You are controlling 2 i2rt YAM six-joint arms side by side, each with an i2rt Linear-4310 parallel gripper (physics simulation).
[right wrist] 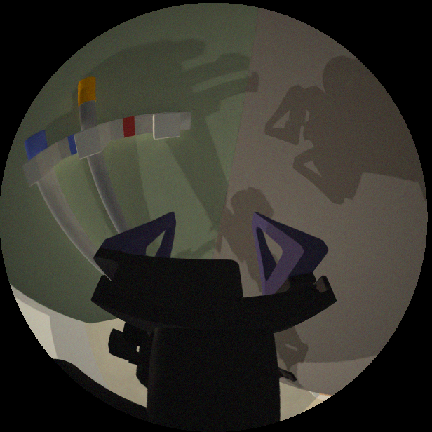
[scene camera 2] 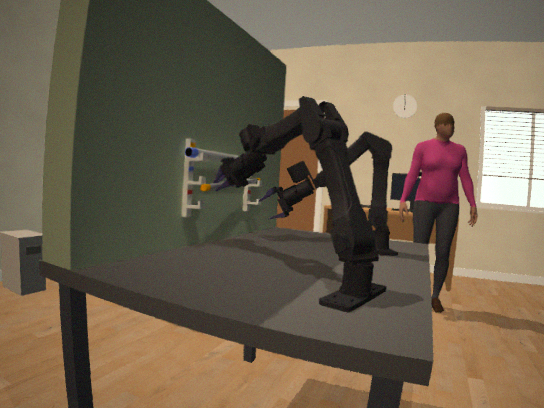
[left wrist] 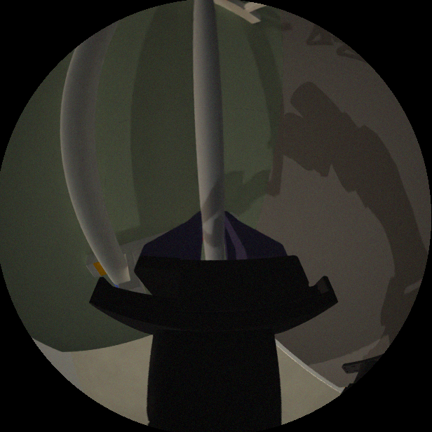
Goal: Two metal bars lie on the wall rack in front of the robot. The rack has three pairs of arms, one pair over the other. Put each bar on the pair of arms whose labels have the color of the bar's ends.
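Where they show: left gripper, fingertip midpoint: (scene camera 2: pixel 214 187); right gripper, fingertip midpoint: (scene camera 2: pixel 263 210); left arm's base, link origin: (scene camera 2: pixel 355 296); right arm's base, link origin: (scene camera 2: pixel 379 250).
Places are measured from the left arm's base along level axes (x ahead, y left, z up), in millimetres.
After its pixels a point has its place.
Note:
The white wall rack (scene camera 2: pixel 185 206) @(x 606, y -14, z 137 mm) (right wrist: pixel 144 124) has orange labels at the top, blue in the middle and red at the bottom. The blue-ended bar (scene camera 2: pixel 217 154) @(x 603, y -136, z 313 mm) (left wrist: pixel 77 130) (right wrist: pixel 65 215) lies on the top pair of arms. The orange-ended bar (left wrist: pixel 207 110) (right wrist: pixel 104 190) is at middle height. Its right part shows behind the tip of the middle right arm; its left end shows just right of and below the middle left arm's tip in scene camera 2. My left gripper (scene camera 2: pixel 216 183) @(x 573, y -106, z 201 mm) (left wrist: pixel 212 216) is shut on it. My right gripper (scene camera 2: pixel 272 206) @(x 586, y -379, z 120 mm) (right wrist: pixel 213 217) is open and empty, apart from the bars.
The green wall (scene camera 2: pixel 140 125) @(x 568, y 187, z 364 mm) stands behind the rack at the back edge of the dark table (scene camera 2: pixel 210 280) @(x 285, y 153, z 0 mm). The two arms stand close together. A person in a pink top (scene camera 2: pixel 442 170) stands beyond the table.

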